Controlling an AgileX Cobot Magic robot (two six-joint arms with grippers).
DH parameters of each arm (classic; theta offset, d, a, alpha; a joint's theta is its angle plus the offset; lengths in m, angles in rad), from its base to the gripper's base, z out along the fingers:
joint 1: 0 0.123 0 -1.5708
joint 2: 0.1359 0 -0.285 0
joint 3: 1.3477 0 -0.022 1.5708
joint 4: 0 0.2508 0 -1.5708
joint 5: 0 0 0.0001 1.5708
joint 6: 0 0.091 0 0
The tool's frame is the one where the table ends.
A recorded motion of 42 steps. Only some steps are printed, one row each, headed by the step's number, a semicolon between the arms.
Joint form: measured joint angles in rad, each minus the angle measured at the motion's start. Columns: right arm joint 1, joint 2, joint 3, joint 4, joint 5, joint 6; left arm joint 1, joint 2, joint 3, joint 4, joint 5, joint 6.
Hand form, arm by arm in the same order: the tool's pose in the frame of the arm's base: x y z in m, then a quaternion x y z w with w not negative. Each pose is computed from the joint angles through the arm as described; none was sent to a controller.
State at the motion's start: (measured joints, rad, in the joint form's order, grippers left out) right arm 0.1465 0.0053 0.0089 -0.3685 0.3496 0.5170; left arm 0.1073 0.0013 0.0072 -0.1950 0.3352 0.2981
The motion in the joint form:
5: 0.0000 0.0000 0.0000 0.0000 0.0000 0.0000; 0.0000 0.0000 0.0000 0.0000 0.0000 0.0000
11: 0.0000 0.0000 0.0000 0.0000 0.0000 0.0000; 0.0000 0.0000 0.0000 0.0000 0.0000 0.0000
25: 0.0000 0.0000 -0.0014 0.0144 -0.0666 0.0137; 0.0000 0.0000 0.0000 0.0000 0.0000 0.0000
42: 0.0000 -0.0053 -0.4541 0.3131 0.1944 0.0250; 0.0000 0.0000 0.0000 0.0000 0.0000 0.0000
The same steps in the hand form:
5: 0.0548 -0.0033 0.1805 0.04667 0.78924 0.04758 0.61046; 0.0542 0.0000 0.1810 0.02208 0.78946 0.04255 0.61192
11: 0.0548 -0.0033 0.1805 0.04667 0.78924 0.04758 0.61046; 0.0542 0.0000 0.1810 0.02208 0.78946 0.04255 0.61192
25: 0.0559 -0.0007 0.1863 0.04743 0.76984 0.06940 0.63267; 0.0542 0.0000 0.1810 0.02208 0.78946 0.04255 0.61192
42: 0.0137 -0.0006 0.3068 0.13303 0.69840 0.21188 0.67056; 0.0542 0.0000 0.1810 0.02208 0.78946 0.04255 0.61192

